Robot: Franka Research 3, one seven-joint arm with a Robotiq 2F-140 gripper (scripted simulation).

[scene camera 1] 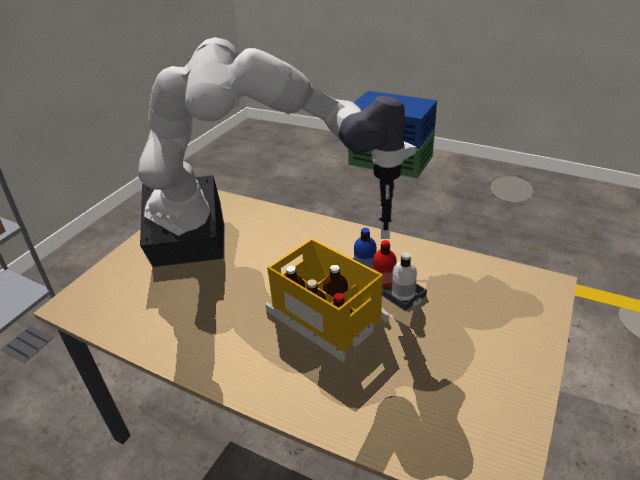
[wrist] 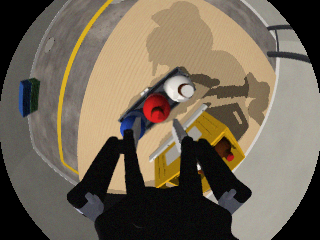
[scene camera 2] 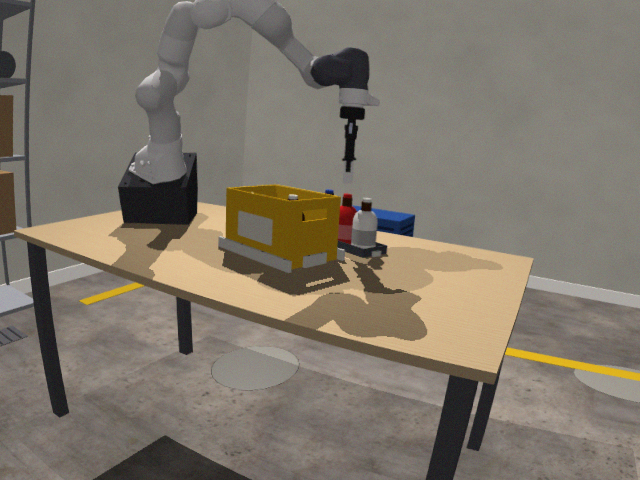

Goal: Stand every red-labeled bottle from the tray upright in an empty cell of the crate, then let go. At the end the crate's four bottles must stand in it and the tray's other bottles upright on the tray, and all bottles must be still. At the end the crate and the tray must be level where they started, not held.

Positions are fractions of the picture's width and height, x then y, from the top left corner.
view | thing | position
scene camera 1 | my gripper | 0.60, 0.48
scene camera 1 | white-labeled bottle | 0.63, 0.58
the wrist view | my gripper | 0.49, 0.52
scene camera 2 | my gripper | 0.54, 0.38
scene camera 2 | white-labeled bottle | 0.57, 0.48
